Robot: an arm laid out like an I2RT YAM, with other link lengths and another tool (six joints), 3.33 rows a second.
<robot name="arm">
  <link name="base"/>
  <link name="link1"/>
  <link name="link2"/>
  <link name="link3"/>
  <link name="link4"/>
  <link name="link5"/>
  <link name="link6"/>
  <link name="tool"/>
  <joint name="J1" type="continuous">
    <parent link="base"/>
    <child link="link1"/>
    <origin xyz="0 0 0.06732" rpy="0 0 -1.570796"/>
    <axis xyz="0 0 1"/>
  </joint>
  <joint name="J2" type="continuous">
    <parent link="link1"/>
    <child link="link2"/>
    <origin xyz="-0.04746 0.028 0.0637" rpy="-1.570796 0 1.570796"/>
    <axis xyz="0 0 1"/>
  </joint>
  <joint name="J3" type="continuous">
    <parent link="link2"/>
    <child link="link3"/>
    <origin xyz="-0.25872 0 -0.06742" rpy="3.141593 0 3.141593"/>
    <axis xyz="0 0 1"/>
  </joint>
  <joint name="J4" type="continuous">
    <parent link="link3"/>
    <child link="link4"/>
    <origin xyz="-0.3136 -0.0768 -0.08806" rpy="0 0 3.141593"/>
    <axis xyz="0 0 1"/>
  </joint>
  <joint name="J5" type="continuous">
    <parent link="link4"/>
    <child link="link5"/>
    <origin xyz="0.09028 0.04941 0.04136" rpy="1.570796 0 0"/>
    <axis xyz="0 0 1"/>
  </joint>
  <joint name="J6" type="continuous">
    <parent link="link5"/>
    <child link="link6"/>
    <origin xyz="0.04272 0 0.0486" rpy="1.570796 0 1.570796"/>
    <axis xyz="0 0 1"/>
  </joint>
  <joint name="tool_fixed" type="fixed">
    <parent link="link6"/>
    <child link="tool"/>
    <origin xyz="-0.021 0.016 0.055" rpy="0 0.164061 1.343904"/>
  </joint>
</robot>
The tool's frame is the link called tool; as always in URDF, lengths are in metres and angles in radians. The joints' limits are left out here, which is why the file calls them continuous.
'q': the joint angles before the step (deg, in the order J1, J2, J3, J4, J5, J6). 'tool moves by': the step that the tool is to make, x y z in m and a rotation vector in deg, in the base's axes. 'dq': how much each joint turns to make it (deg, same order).
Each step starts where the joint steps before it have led.
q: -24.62 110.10 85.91 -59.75 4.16 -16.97
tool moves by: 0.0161 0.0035 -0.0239 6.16 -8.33 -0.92
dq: -0.76 0.51 -4.28 9.76 -8.98 1.51
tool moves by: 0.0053 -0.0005 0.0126 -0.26 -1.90 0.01
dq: 0.11 -0.84 1.07 -0.06 -0.55 0.21
